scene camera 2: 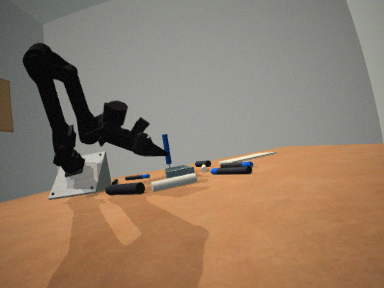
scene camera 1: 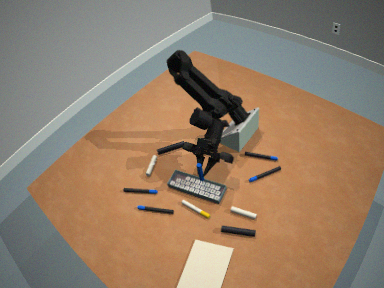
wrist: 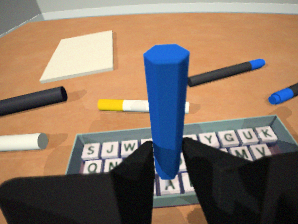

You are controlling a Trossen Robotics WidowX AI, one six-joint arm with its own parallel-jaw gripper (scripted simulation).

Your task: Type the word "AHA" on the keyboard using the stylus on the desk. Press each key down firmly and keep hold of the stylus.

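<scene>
You'd see the gripper in the pictures, and it's there in scene camera 1 and in the wrist view too. There's also a stylus in the pictures, and a cream pad with it.
</scene>
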